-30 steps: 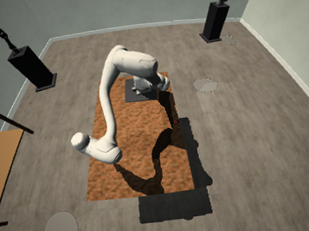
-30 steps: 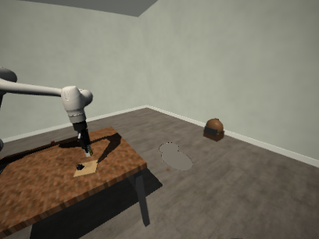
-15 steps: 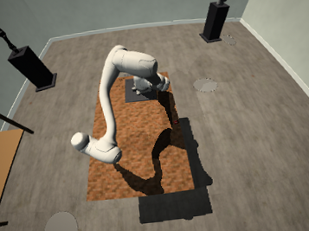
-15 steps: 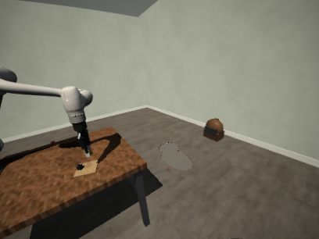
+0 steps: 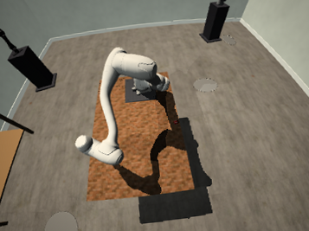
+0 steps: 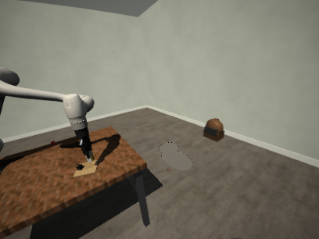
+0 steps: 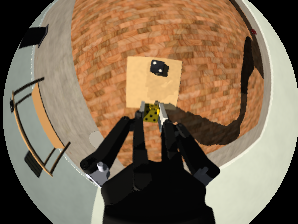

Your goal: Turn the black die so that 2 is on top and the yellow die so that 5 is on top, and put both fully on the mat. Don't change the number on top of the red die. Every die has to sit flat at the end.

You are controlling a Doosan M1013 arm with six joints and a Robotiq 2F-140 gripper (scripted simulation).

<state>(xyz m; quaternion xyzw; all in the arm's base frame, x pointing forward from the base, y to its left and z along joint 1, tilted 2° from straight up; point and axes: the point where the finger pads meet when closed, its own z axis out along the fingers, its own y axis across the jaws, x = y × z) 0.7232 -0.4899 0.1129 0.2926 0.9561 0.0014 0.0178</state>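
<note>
My gripper is now 40 mm past the tan mat, 20 mm to the right of it and 90 mm above it. Round my hand: black die: 70 mm behind, 50 mm to the left, 80 mm below; yellow die: 20 mm below; red die: 170 mm behind, 690 mm to the left, 80 mm below.
</note>
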